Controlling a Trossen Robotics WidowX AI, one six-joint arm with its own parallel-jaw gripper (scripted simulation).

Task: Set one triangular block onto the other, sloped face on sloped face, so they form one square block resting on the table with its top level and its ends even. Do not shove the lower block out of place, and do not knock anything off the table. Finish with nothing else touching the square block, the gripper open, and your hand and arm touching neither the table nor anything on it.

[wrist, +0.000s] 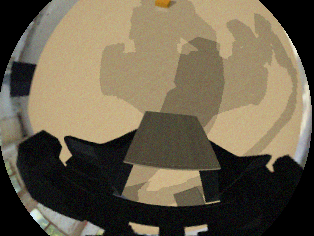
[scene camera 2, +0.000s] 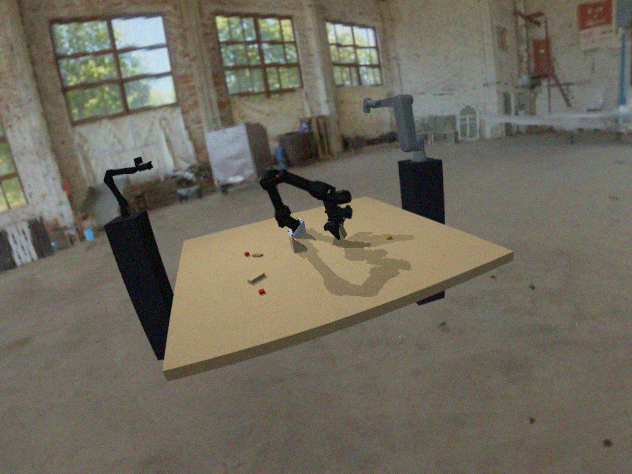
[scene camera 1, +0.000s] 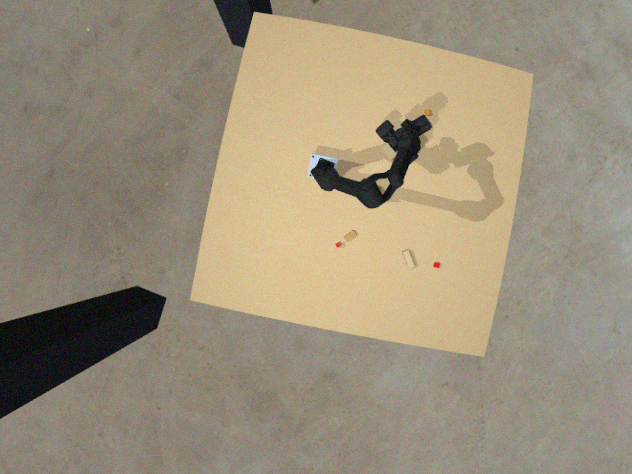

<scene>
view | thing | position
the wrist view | my gripper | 168,132
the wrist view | triangular block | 163,141
</scene>
